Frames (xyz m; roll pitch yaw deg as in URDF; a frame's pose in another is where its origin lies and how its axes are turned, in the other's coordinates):
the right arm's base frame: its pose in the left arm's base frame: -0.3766 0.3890 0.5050 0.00 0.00 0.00
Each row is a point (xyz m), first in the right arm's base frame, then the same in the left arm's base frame.
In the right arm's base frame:
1: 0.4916 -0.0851 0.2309
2: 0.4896 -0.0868 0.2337
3: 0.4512 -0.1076 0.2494
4: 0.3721 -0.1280 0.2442
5: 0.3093 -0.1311 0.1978
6: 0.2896 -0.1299 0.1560
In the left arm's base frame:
1: 0.1150 0.3039 0.7359
2: 0.1130 0.3022 0.7387
3: 0.0746 0.2814 0.7544
4: -0.0045 0.2610 0.7492
5: -0.0673 0.2579 0.7028
6: -0.0870 0.2591 0.6610

